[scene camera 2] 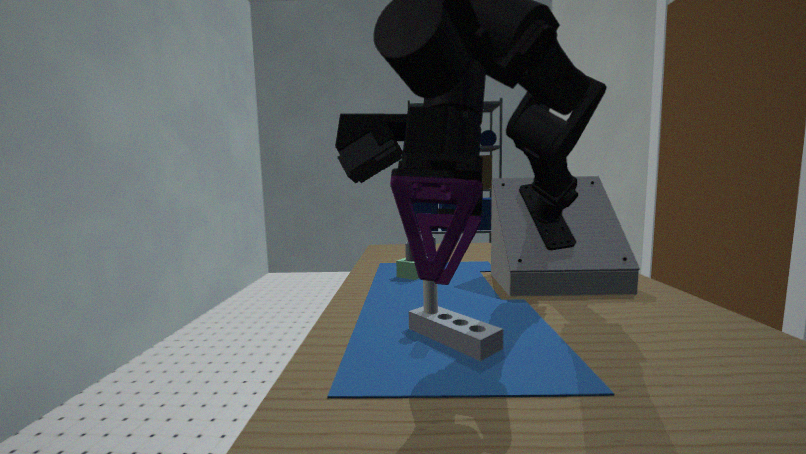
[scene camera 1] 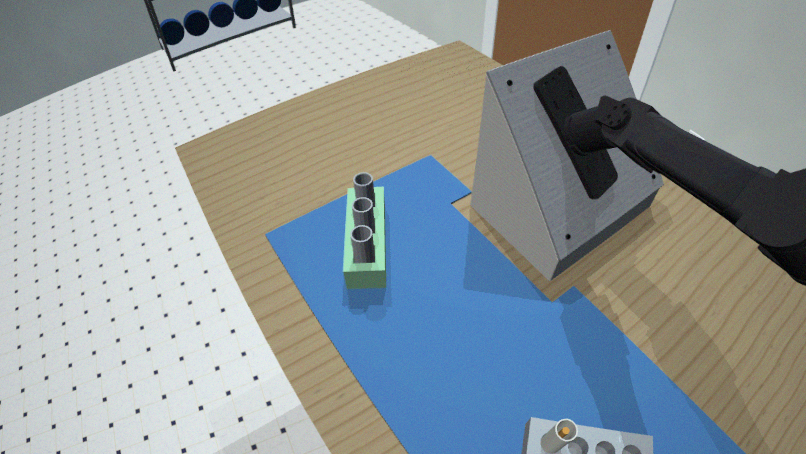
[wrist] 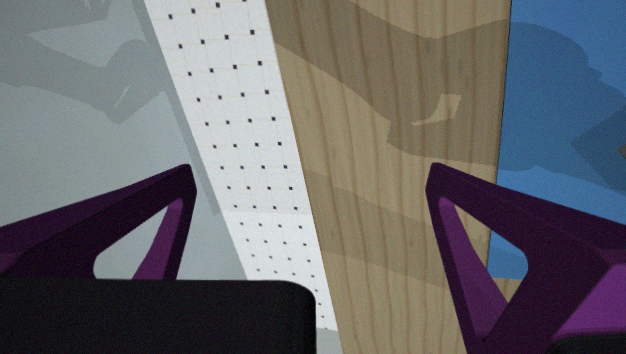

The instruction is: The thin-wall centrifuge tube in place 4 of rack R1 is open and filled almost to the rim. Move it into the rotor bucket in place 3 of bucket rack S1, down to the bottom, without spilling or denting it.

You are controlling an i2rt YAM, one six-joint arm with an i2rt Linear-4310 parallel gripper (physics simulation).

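Frame: origin at the arm's base, x back, y right, z up, level; centimetres.
Seen in the pictures: gripper, between the fingertips: (scene camera 2: 435, 282) (wrist: 311, 176); arm's base, origin of its link: (scene camera 2: 545, 215) (scene camera 1: 576, 133).
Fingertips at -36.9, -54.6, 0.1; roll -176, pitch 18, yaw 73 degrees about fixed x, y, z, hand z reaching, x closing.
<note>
Offsets run from my fingertips to a thing's top centre, as dx, dy, dz. Level surfaces: height alone.
The pale centrifuge tube {+4.0, +29.4, -7.6} (scene camera 1: 554, 442) (scene camera 2: 430, 297) stands upright in the end hole of the grey rack {+7.0, +25.3, -13.8} (scene camera 1: 592, 433) (scene camera 2: 451, 336). An amber colour shows inside its open mouth in scene view 1. My gripper (scene camera 2: 437, 281) (wrist: 311, 176) is open, its purple fingers pointing down. In scene view 2 the fingertips overlap the tube's upper end; their exact depth to it is unclear. The wrist view shows no tube between them. The green bucket rack {+7.6, +70.0, -12.5} (scene camera 1: 365, 279) (scene camera 2: 404, 269) holds three dark grey buckets, the nearest bucket {+4.2, +65.6, -7.8} (scene camera 1: 364, 248) at its front end. Which is place 3 is not marked.
Both racks stand on a blue mat {dz -17.1} (scene camera 1: 439, 349) (scene camera 2: 372, 366) on the wooden table {dz -17.4} (scene camera 1: 315, 121) (scene camera 2: 564, 417). The arm is mounted on a slanted metal block (scene camera 1: 507, 163) (scene camera 2: 572, 281) beside the mat. A shelf unit stands behind the table.
</note>
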